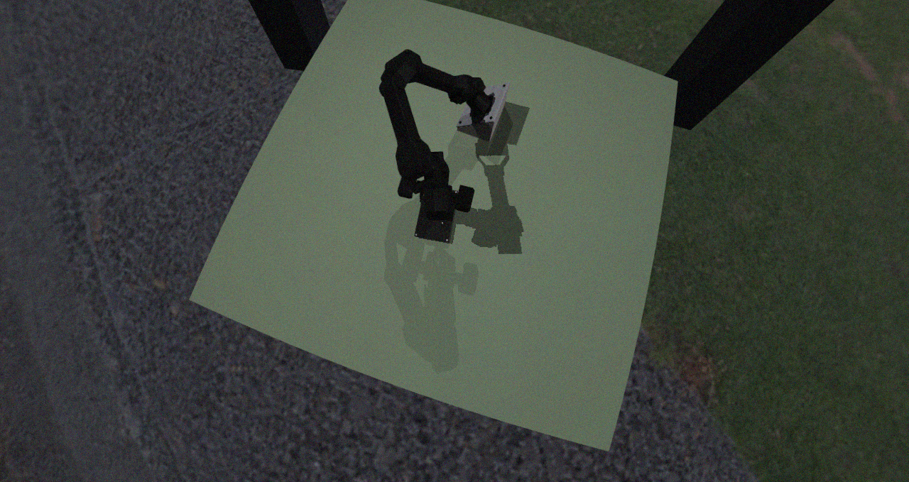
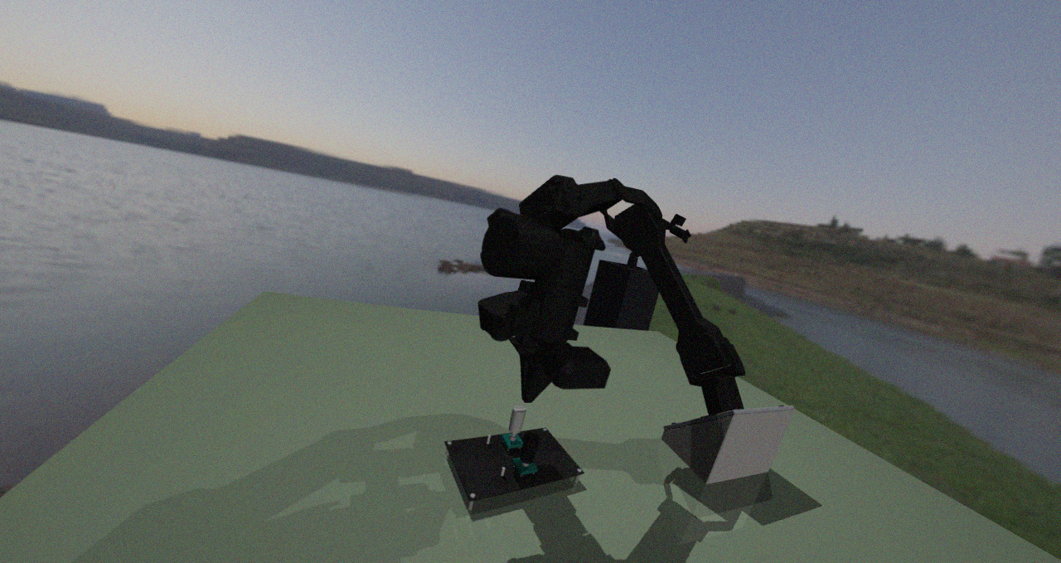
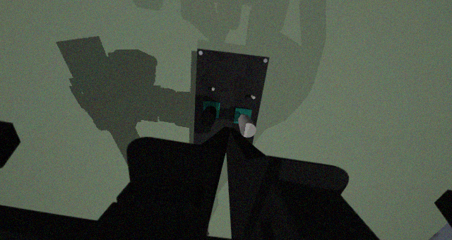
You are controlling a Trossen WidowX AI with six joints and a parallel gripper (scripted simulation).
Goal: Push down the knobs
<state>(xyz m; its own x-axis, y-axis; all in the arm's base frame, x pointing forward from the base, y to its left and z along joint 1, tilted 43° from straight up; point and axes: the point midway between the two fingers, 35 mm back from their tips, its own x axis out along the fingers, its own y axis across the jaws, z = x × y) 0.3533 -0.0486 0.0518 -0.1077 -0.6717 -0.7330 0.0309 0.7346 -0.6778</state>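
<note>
Now: the pale knob 1 cm behind my gripper tip, 2 cm to the right of it and 5 cm below it.
</note>
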